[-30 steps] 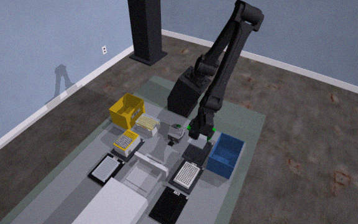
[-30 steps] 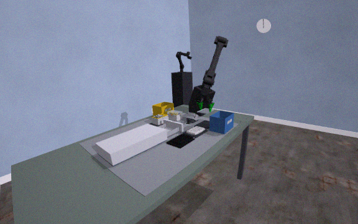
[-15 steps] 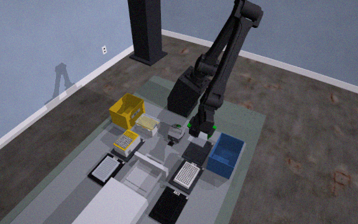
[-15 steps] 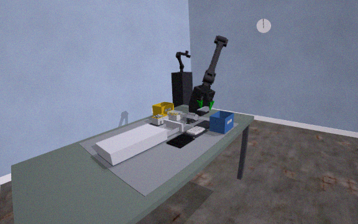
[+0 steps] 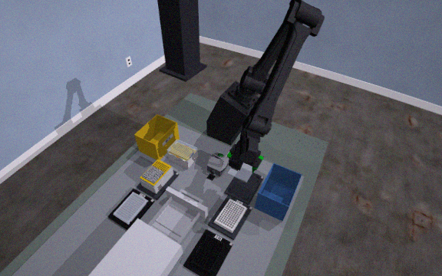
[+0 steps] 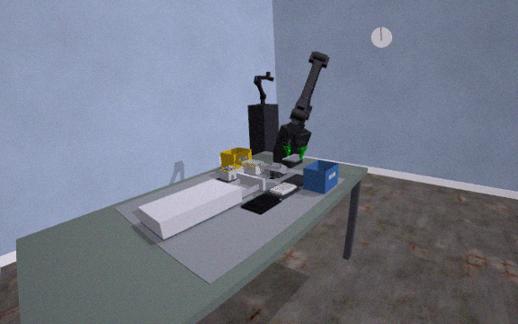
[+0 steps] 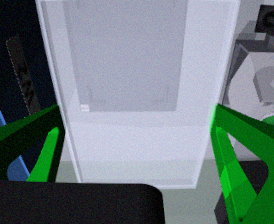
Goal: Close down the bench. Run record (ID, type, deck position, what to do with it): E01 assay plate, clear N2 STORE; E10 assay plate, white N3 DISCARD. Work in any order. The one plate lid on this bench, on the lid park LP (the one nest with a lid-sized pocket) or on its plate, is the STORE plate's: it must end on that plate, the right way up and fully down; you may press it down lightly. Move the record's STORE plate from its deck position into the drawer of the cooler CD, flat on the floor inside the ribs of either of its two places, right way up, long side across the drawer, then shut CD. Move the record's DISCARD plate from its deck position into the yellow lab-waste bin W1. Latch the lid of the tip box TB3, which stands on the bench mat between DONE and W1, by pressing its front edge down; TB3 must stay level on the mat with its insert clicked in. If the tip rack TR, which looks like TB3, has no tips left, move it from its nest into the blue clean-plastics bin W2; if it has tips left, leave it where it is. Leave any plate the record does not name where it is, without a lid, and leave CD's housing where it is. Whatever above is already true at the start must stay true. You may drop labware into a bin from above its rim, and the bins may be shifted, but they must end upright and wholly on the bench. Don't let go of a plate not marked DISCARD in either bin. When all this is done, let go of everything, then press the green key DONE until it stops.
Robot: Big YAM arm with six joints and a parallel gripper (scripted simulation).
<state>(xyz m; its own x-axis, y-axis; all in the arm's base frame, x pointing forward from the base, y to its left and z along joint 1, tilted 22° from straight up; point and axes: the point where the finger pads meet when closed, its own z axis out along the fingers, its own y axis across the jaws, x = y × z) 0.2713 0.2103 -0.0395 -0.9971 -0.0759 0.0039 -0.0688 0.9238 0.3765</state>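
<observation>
The clear plate is 370 mm ahead of my hand, 320 mm to the right of it and 130 mm below it. From my hand the other things lie so: plate lid right at my hand; then N3 label 140 mm below, 80 mm ahead, 40 mm to the left; then black lid park nest 140 mm below, 10 mm to the left, 10 mm behind.
</observation>
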